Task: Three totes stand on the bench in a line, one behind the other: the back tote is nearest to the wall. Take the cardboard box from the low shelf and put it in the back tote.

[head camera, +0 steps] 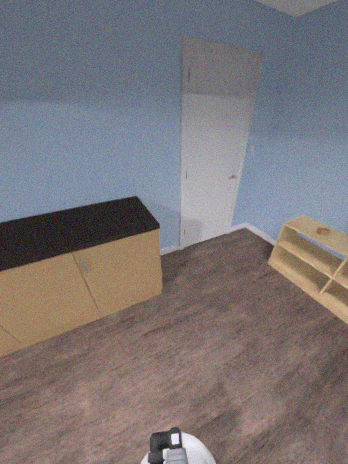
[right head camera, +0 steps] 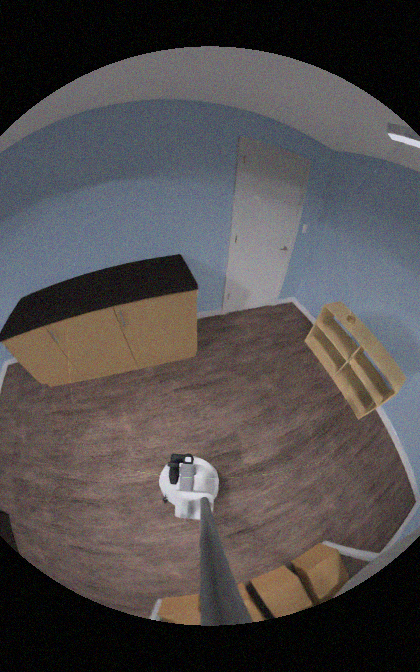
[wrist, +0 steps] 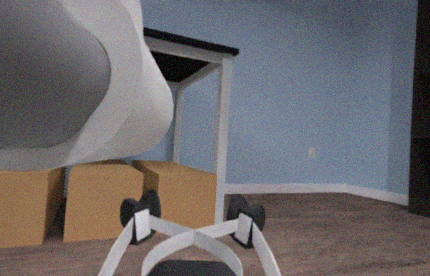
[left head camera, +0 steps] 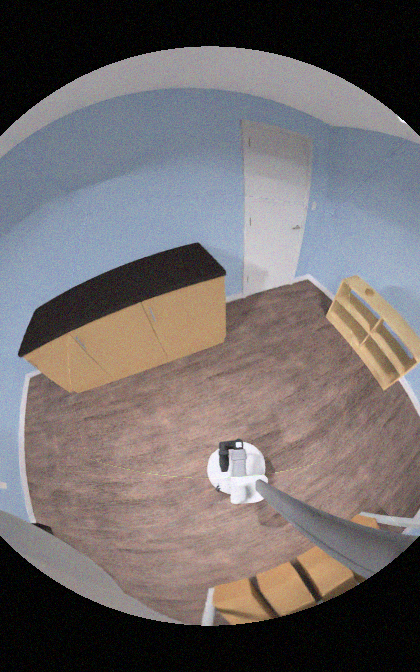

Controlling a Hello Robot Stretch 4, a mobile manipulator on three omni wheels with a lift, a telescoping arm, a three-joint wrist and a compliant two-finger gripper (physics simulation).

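Frame: origin at the robot's base, x left, y back, z up, level; metres.
Where they show: gripper, fingertip midpoint: [right head camera: 171, 503] [wrist: 194, 208] [left head camera: 224, 491].
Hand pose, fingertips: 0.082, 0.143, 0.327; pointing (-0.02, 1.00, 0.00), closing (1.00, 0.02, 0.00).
After its pixels a point has its place, as x, y, z.
The low shelf [head camera: 310, 250] {-1.624, -1.349, 0.316} [left head camera: 372, 327] {-1.651, -1.038, 0.317} [right head camera: 357, 357] {-1.741, -1.006, 0.317} is a pale wooden unit by the wall at the right of the head views. A small brown object [head camera: 323, 231] {-1.555, -1.274, 0.625} [left head camera: 369, 291] {-1.555, -1.277, 0.630} [right head camera: 351, 318] {-1.560, -1.277, 0.630} sits on its top board; it looks like the cardboard box but is too small to be sure. My gripper [wrist: 194, 208] {0.082, 0.143, 0.327} is open with no object between its fingertips, far from the shelf. In the wrist view a black-topped table with white legs [wrist: 223, 130] {0.197, 1.287, 0.465} stands behind my base; it may be the bench. The totes do not show.
Large orange-brown boxes [wrist: 102, 200] {-0.306, 1.071, 0.131} [left head camera: 285, 587] [right head camera: 280, 590] stand on the floor under the table. A wooden cabinet [head camera: 120, 270] {0.338, -1.057, 0.540} [left head camera: 190, 320] {0.301, -1.071, 0.498} [right head camera: 160, 330] {0.302, -1.071, 0.498} with a black top stands along the left wall. A white door [head camera: 212, 150] {-0.607, -2.076, 1.226} is beyond it. A dark tall thing [wrist: 421, 110] {1.750, 1.945, 0.748} is at the wrist view's right edge.
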